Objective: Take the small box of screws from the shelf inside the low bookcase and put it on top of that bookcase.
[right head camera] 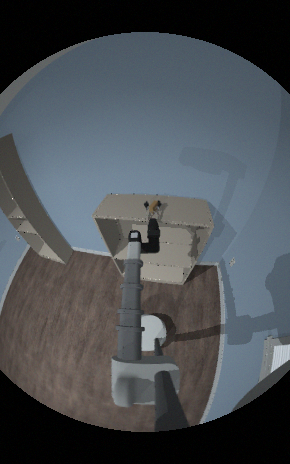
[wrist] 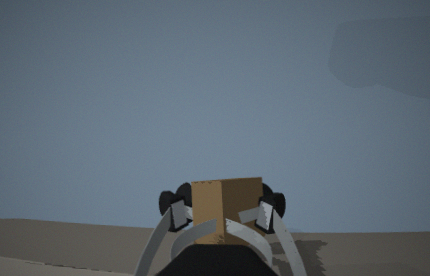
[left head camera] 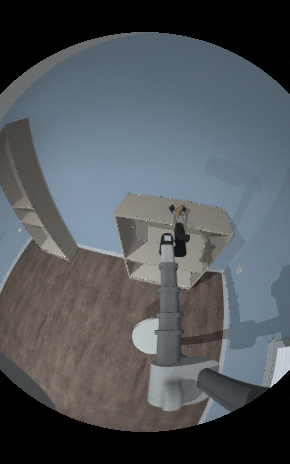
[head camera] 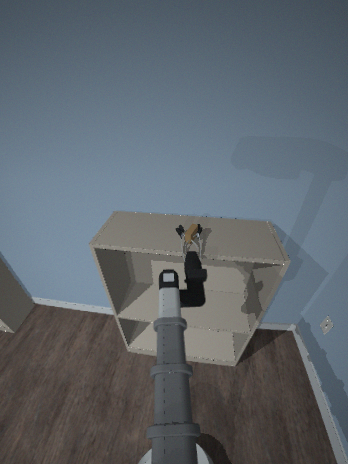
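Seen in the pictures: gripper, fingertip midpoint: [right head camera: 152,201] [left head camera: 177,205] [head camera: 189,225]; robot's base, origin of the base link: [right head camera: 146,331] [left head camera: 151,334].
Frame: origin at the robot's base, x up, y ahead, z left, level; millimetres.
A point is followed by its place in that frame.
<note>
The small box of screws [head camera: 191,233] {x 1083, y 700, z -94 mm} [left head camera: 179,211] {x 1079, y 697, z -96 mm} [right head camera: 154,205] {x 1080, y 711, z -105 mm} [wrist: 227,210] {x 1064, y 694, z -94 mm} is brown and upright, turned at an angle between the two fingertips. My gripper [head camera: 189,232] {x 1074, y 769, z -95 mm} [left head camera: 178,210] {x 1074, y 769, z -95 mm} [right head camera: 152,205] {x 1074, y 769, z -95 mm} [wrist: 225,198] {x 1074, y 769, z -95 mm} is shut on it, with a dark pad on either side. Box and gripper are over the top of the low bookcase [head camera: 140,231] {x 1033, y 795, z 120 mm} [left head camera: 142,206] {x 1032, y 798, z 135 mm} [right head camera: 117,206] {x 1032, y 790, z 147 mm} [wrist: 100,242] {x 1033, y 753, z 16 mm}, near the middle of its width. A shadow falls on the top to the right in the wrist view. The box's underside is hidden, so I cannot tell whether it touches the top.
The blue wall [head camera: 170,125] {x 1437, y 964, z -24 mm} [wrist: 215,110] {x 1234, y 955, z -80 mm} stands behind the bookcase. My telescoping arm [head camera: 171,350] {x 1103, y 265, z -1 mm} reaches in from the front, and the dark wrist [head camera: 195,285] {x 1030, y 488, z -84 mm} is at the bookcase's open front. A second, taller bookcase [left head camera: 45,190] {x 1084, y 1105, z 1286 mm} [right head camera: 35,210] {x 972, y 1020, z 1298 mm} stands to the left.
</note>
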